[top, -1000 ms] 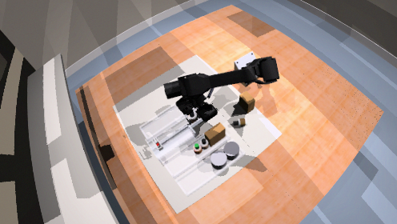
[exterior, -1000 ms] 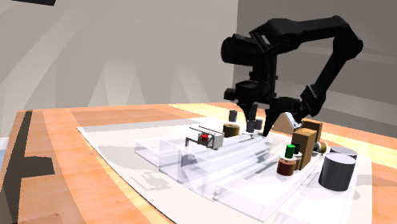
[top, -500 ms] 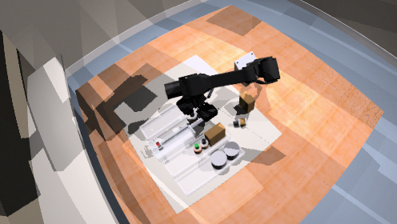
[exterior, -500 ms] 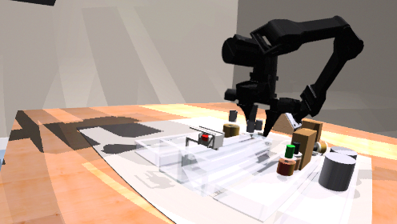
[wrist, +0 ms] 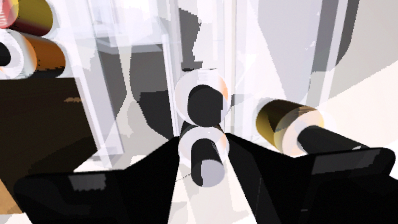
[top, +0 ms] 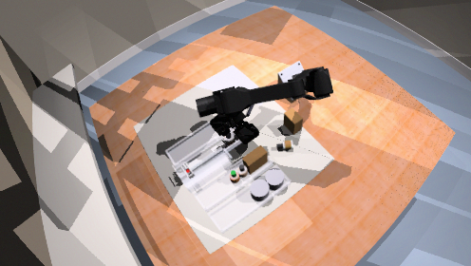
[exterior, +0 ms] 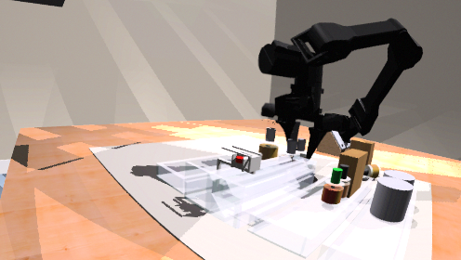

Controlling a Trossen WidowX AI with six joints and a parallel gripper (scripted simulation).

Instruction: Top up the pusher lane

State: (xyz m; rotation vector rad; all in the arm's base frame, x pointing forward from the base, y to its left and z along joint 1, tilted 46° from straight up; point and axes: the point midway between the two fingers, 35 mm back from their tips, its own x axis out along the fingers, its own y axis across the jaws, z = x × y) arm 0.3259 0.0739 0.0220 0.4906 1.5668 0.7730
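Now: gripper tip 130 mm to the right of the brown box and 10 mm below it. The rest, counted from my gripper tip: sprung lane (140 mm ahead, 40 mm to the left, 10 mm below); then dark rod (130 mm behind, 110 mm to the right, 30 mm below); then jar (110 mm behind, 120 mm to the left, 20 mm below).
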